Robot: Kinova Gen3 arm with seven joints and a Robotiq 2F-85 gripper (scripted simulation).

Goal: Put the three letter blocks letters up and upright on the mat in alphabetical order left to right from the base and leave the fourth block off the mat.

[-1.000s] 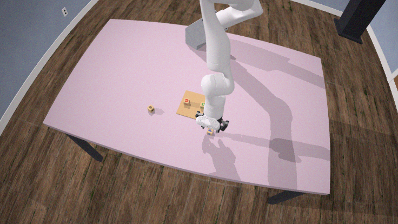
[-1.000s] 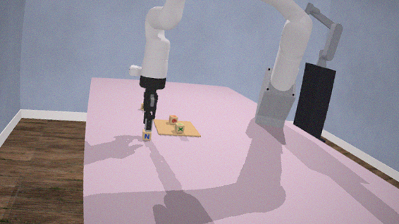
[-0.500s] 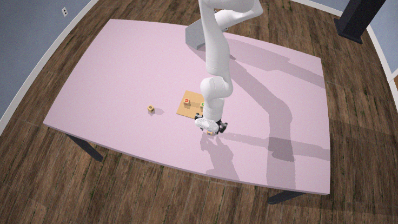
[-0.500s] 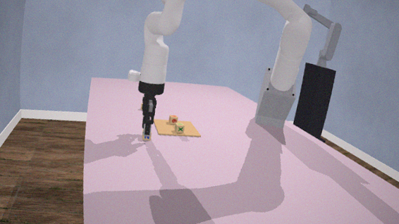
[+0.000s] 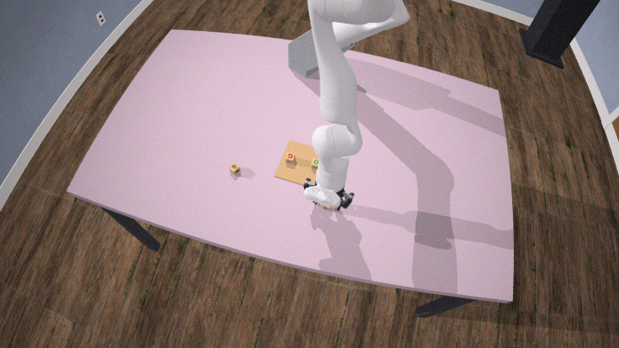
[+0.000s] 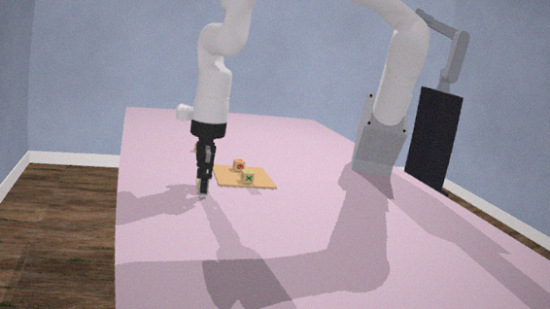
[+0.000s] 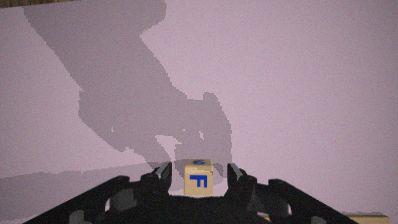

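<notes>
Now: the blue N block 1 cm below my hand. The rest, counted from my hand: green D block 12 cm behind, 6 cm to the right; tan mat 12 cm behind, 10 cm to the right, 2 cm below.
</notes>
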